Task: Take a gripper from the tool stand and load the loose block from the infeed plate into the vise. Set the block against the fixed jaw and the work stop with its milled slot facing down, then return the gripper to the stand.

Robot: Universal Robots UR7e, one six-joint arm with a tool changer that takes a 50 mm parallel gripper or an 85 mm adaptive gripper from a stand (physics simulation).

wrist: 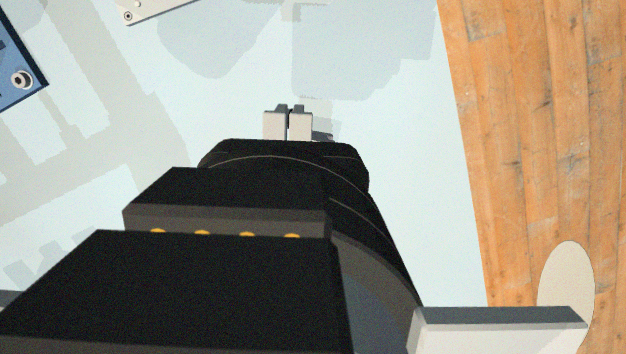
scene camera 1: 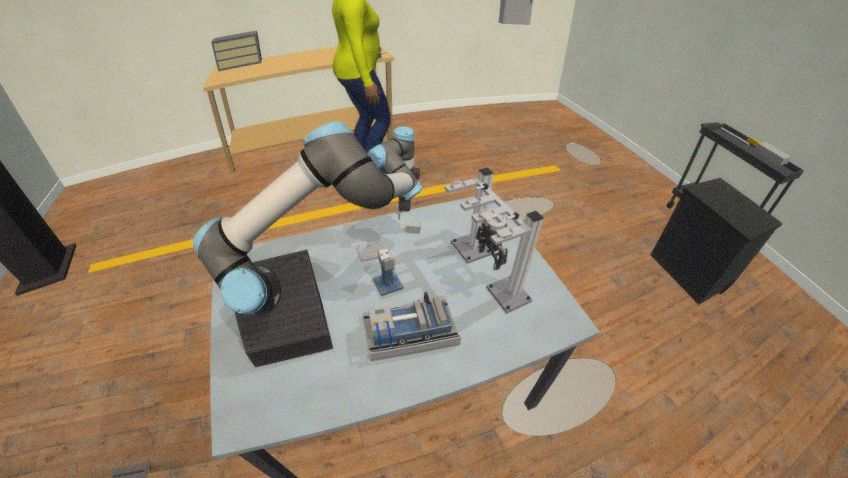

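Frame: origin at the arm's base, x left, y ahead, z down, level; millimetres.
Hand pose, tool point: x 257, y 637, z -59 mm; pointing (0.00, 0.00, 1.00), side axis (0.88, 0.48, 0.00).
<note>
Each offset is from my tool point to the top centre of the thing. "pt": to the spot under its first point.
The loose block @[dx -2, dy +39, dz +239 mm] [scene camera 1: 413, 226] [wrist: 322, 135] lies on the table near its back edge, off the infeed plate @[dx -39, dy -181, dz +270 mm] [scene camera 1: 366, 252] [wrist: 155, 7]. In the wrist view a small dark part of it shows right of the fingers; the gripper hides the rest, and its slot cannot be made out. My gripper [scene camera 1: 399, 215] [wrist: 288, 123] is the parallel one, on the arm. It points down with its fingers together, shut and empty, beside the block. The vise @[dx -459, dy -204, dz +179 mm] [scene camera 1: 409, 323] is at the front of the table. The tool stand [scene camera 1: 525, 255] is at the right and holds the black adaptive gripper [scene camera 1: 491, 246].
A small post on a blue base @[pt dx -254, dy -192, dz +266 mm] [scene camera 1: 388, 286] [wrist: 20, 97] stands between the infeed plate and the vise. The arm's black pedestal [scene camera 1: 285, 320] is on the left. A person in a yellow top [scene camera 1: 355, 41] stands behind the table by a wooden bench [scene camera 1: 296, 63].
</note>
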